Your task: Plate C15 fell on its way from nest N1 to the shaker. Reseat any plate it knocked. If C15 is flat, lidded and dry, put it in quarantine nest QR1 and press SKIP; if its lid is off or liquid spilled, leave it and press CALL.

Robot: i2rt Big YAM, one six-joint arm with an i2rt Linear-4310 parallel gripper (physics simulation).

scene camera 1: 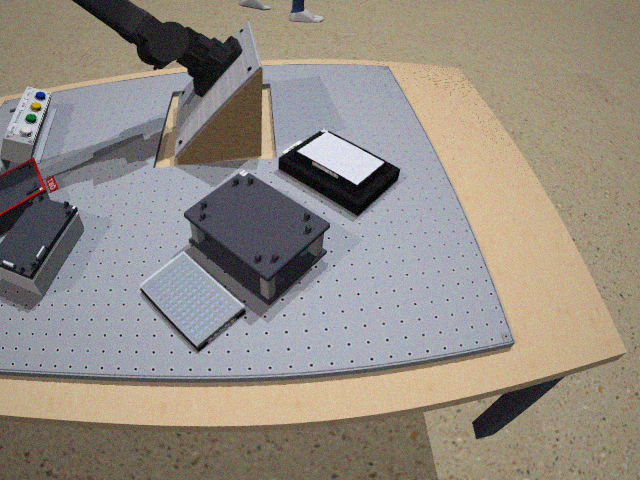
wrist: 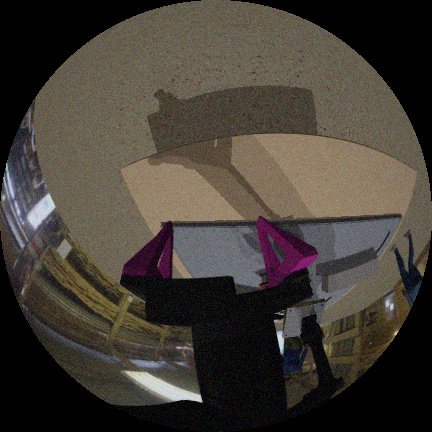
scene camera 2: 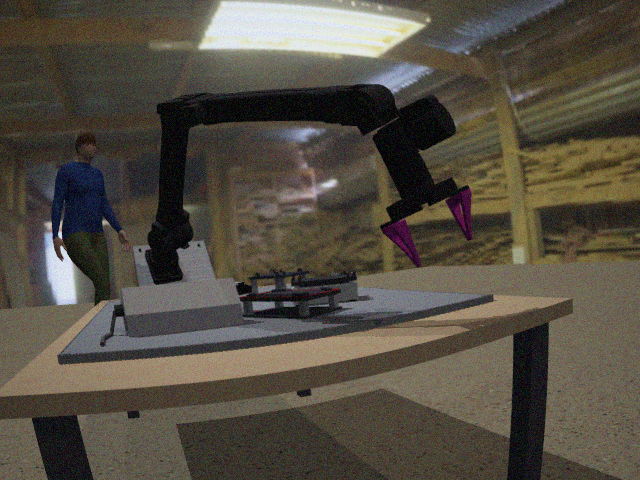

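Seen in the pictures: gripper, between the fingertips: [wrist: 215, 222] [scene camera 2: 445, 253]; arm's base, origin of its link: [scene camera 1: 219, 67] [wrist: 308, 323] [scene camera 2: 163, 266].
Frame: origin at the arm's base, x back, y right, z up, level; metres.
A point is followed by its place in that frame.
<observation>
A 96-well plate [scene camera 1: 191, 299] @[x -0.442, y 0.104, z -0.095 m] lies flat on the perforated board in scene camera 1, beside a dark two-tier stand. Its wells look pale blue; I cannot tell whether a clear lid covers them, and no liquid shows around it. No readable C15 or N1 label shows. The red-rimmed nest QR1 [scene camera 1: 39, 174] @[x -0.128, y 0.374, z -0.071 m] [scene camera 2: 289, 296] @[x -0.125, y 0.506, z -0.071 m] is partly cut off in scene camera 1. The button box [scene camera 1: 26, 124] @[x 0.013, y 0.426, z -0.041 m] [scene camera 2: 180, 307] @[x 0.082, y 0.489, z -0.069 m] has blue, yellow, green and white buttons. My gripper [scene camera 2: 443, 252] @[x -0.245, y 0.789, z -0.015 m] [wrist: 215, 222] @[x -0.245, y 0.789, z -0.015 m] is open and empty, high in the air beyond the fixtures in scene camera 2.
The dark two-tier stand [scene camera 1: 258, 222] @[x -0.372, y -0.004, z -0.052 m] is near the board's middle. A black block [scene camera 1: 336, 188] @[x -0.298, y -0.140, z -0.088 m] carries a white rectangular piece [scene camera 1: 341, 156] @[x -0.241, y -0.167, z -0.074 m]. A grey, dark-topped unit [scene camera 1: 38, 242] @[x -0.320, y 0.338, z -0.056 m] is beside QR1. The sloped arm mount [scene camera 1: 227, 124] @[x -0.144, y 0.003, z -0.045 m] stands behind. A person [scene camera 2: 80, 191] stands beyond the table.
</observation>
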